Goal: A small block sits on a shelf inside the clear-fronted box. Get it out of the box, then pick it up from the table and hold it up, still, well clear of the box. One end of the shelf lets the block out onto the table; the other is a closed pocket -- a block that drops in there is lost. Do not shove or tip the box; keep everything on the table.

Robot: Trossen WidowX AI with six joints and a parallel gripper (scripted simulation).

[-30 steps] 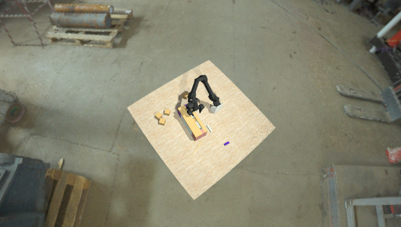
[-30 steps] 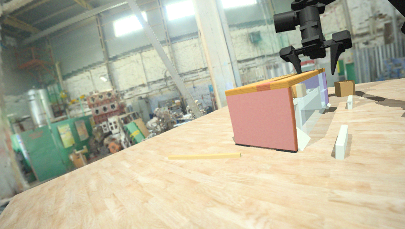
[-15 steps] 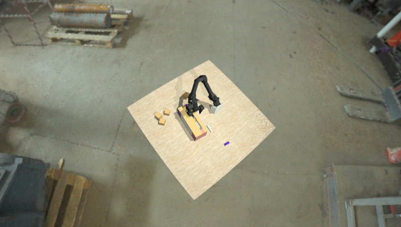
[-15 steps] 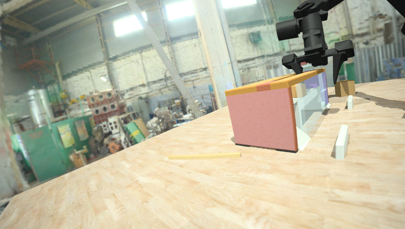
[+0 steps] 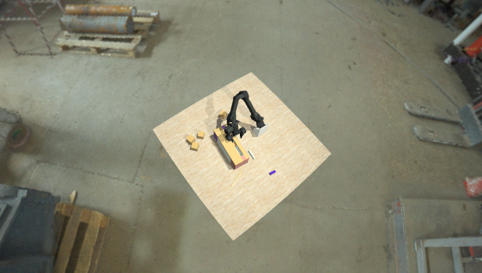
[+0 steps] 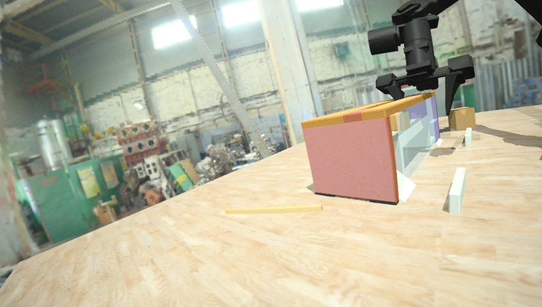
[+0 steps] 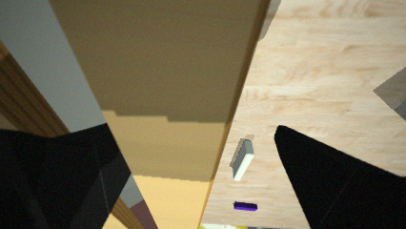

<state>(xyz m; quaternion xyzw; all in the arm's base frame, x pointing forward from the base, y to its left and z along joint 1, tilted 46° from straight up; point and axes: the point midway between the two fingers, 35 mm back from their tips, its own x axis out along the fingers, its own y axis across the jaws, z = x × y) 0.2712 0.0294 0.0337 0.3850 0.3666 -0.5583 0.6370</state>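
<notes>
Right now my gripper tip is 5 cm short of the tan block and 2 cm to the right of it. The rest, counted from my gripper tip: box 4 cm ahead, 2 cm to the left, 2 cm below; then thin wooden stick 29 cm to the left, 17 cm ahead, 8 cm below; then purple piece 41 cm to the left, 14 cm behind, 8 cm below.
</notes>
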